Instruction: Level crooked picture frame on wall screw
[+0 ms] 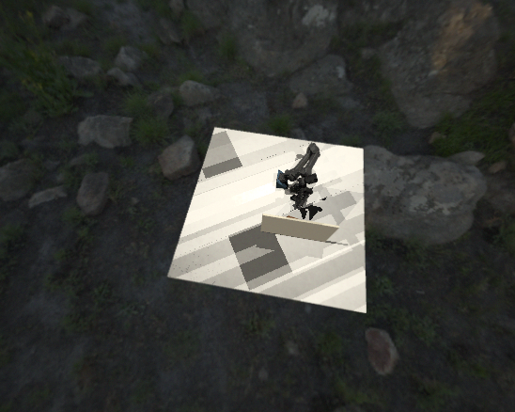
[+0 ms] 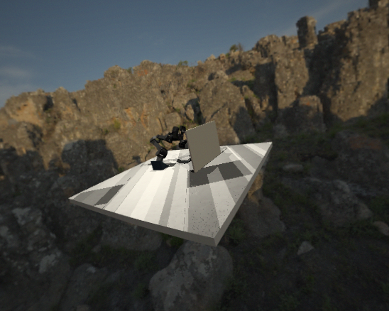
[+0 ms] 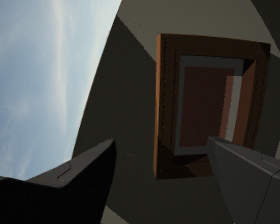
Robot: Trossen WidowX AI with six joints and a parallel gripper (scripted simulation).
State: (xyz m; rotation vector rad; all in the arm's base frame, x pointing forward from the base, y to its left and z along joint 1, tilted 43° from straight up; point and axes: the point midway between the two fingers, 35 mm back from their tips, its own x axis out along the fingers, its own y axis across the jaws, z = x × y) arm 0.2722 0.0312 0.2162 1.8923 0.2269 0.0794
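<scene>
The brown wooden picture frame is 110 mm ahead of my gripper tip and 70 mm below it. Also, from my gripper tip: wall panel: 120 mm ahead, 20 mm to the left, 80 mm below.
</scene>
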